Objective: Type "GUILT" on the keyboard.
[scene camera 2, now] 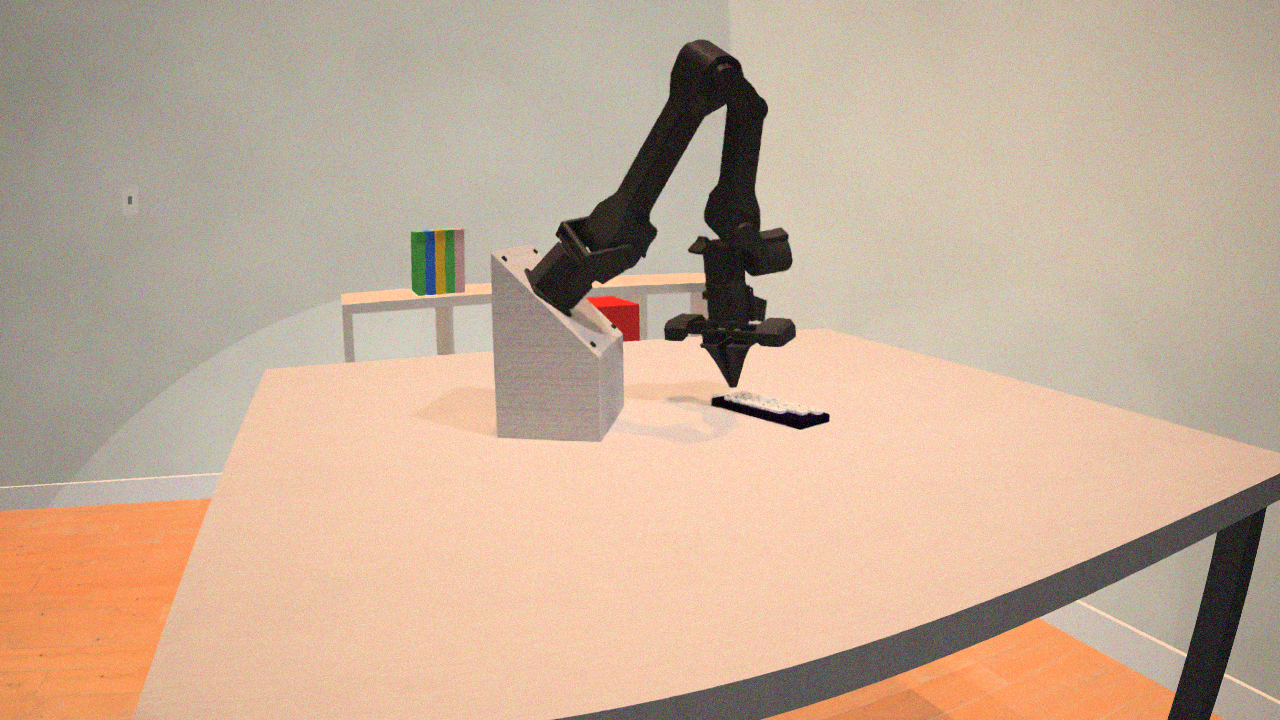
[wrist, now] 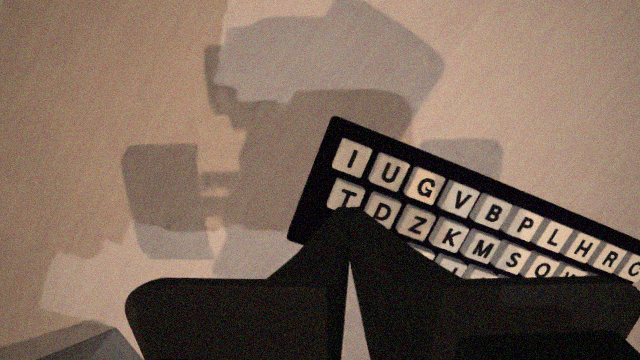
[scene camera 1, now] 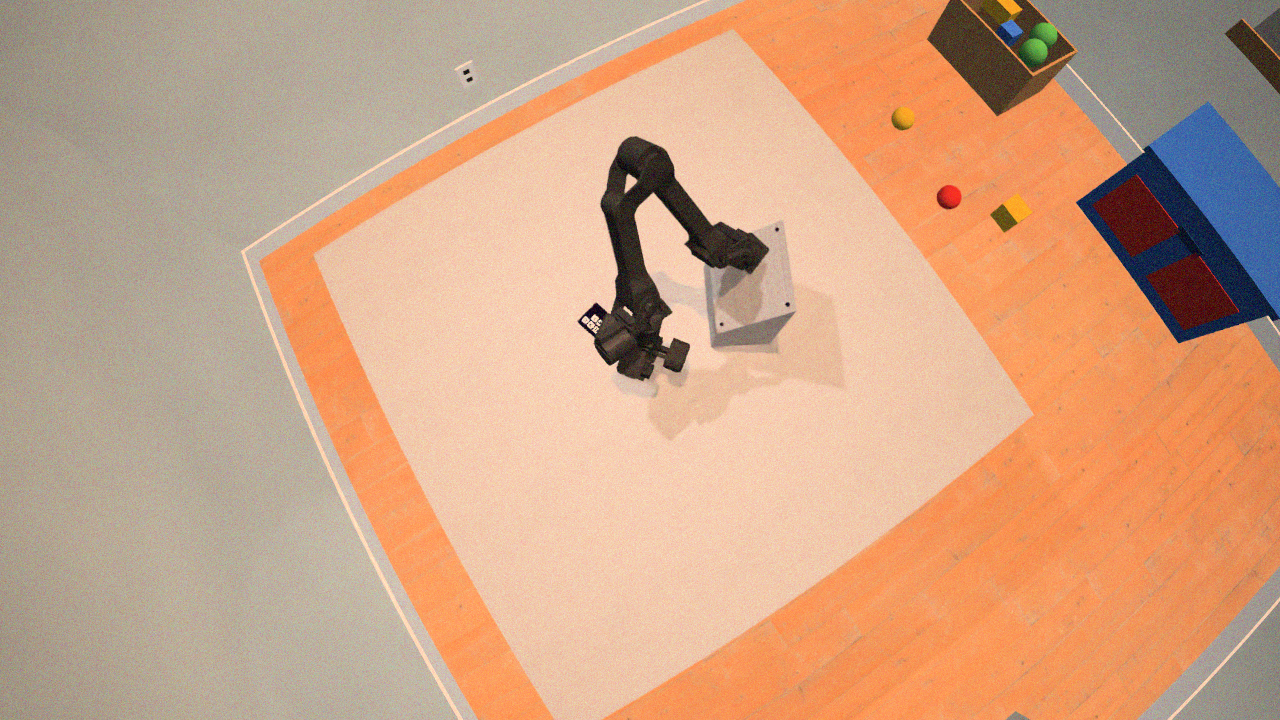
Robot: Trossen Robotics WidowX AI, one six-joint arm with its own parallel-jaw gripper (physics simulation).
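Seen in the pictures: gripper, fingertip midpoint: (scene camera 2: 733, 387) (wrist: 347, 217); arm's base, origin of the base link: (scene camera 2: 546, 293) (scene camera 1: 750, 253).
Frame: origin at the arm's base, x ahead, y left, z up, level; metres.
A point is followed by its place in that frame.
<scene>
A black keyboard (scene camera 1: 591, 318) {x 0.283, y -0.196, z -0.162 m} (scene camera 2: 771, 410) {x 0.257, y -0.153, z -0.166 m} (wrist: 312, 200) {x 0.276, y -0.040, z -0.168 m} with white letter keys lies on the table. In the wrist view its top row reads I (wrist: 351, 157) {x 0.301, y -0.049, z -0.163 m}, U (wrist: 388, 172) {x 0.300, y -0.066, z -0.163 m}, G (wrist: 425, 187) {x 0.299, y -0.083, z -0.163 m}, V, B, P, L (wrist: 552, 236) {x 0.297, y -0.151, z -0.163 m}, H, R, C. The second row starts with T (wrist: 345, 195) {x 0.285, y -0.052, z -0.163 m}, then D, Z, K, M, S. The third row is mostly hidden behind my fingers. My gripper (scene camera 2: 733, 385) {x 0.279, y -0.054, z -0.152 m} (wrist: 347, 217) {x 0.279, y -0.054, z -0.152 m} is shut and empty, pointing down. In the wrist view its tips overlap the lower part of the T key. In scene camera 2 they stand a little above the keyboard's left end.
The arm's grey wedge base (scene camera 1: 751, 308) {x 0.088, y 0.072, z -0.010 m} (scene camera 2: 554, 376) {x -0.020, y -0.045, z -0.098 m} stands on the table (scene camera 1: 716, 537) {x 0.468, y 0.322, z -0.180 m} (scene camera 2: 626, 555) {x -0.173, y -0.389, z -0.180 m} beside the keyboard. A shelf (scene camera 2: 384, 297) with coloured books (scene camera 2: 436, 262) and a red box (scene camera 2: 617, 315) are behind. Balls, a bin (scene camera 1: 993, 67) and a blue cabinet (scene camera 1: 1221, 179) stand beyond the table.
</scene>
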